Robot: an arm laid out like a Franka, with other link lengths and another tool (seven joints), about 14 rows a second.
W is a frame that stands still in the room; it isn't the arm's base.
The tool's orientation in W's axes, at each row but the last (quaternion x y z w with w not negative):
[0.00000, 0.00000, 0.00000, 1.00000]
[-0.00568, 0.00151, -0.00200, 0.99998]
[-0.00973, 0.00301, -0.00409, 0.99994]
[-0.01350, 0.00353, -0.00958, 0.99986]
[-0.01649, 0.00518, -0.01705, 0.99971]
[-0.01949, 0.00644, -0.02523, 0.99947]
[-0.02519, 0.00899, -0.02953, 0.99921]
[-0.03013, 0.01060, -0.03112, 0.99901]
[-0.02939, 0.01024, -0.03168, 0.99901]
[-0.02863, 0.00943, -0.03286, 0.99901]
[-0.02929, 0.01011, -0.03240, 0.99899]
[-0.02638, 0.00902, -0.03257, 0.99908]
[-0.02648, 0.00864, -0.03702, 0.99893]
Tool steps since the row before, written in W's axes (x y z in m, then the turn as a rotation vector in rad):
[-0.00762, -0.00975, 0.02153, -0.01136, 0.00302, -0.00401]
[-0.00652, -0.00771, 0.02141, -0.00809, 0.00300, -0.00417]
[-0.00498, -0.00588, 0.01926, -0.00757, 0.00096, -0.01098]
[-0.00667, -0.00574, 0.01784, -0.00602, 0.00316, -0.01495]
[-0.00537, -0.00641, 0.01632, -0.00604, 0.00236, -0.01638]
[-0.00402, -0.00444, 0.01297, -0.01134, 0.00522, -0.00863]
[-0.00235, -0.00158, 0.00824, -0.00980, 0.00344, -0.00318]
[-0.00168, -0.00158, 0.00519, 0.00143, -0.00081, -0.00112]
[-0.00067, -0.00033, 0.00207, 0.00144, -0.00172, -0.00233]
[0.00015, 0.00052, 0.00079, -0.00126, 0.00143, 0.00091]
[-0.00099, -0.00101, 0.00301, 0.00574, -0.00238, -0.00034]
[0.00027, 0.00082, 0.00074, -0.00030, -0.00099, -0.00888]
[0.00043, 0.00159, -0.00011, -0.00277, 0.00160, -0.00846]
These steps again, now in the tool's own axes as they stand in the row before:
[-0.00762, -0.00975, 0.02153, -0.01136, 0.00302, -0.00401]
[-0.00655, -0.00798, 0.02130, -0.00809, 0.00301, -0.00416]
[-0.00505, -0.00629, 0.01911, -0.00751, 0.00111, -0.01101]
[-0.00668, -0.00635, 0.01763, -0.00598, 0.00345, -0.01490]
[-0.00531, -0.00713, 0.01604, -0.00596, 0.00270, -0.01636]
[-0.00394, -0.00514, 0.01273, -0.01149, 0.00498, -0.00858]
[-0.00239, -0.00213, 0.00810, -0.00993, 0.00302, -0.00319]
[-0.00168, -0.00199, 0.00505, 0.00150, -0.00065, -0.00113]
[-0.00069, -0.00049, 0.00203, 0.00159, -0.00148, -0.00239]
[0.00010, 0.00048, 0.00082, -0.00137, 0.00129, 0.00096]
[-0.00098, -0.00125, 0.00292, 0.00589, -0.00198, -0.00035]
[0.00020, 0.00080, 0.00079, -0.00009, -0.00053, -0.00892]
[0.00031, 0.00162, -0.00002, -0.00275, 0.00184, -0.00842]

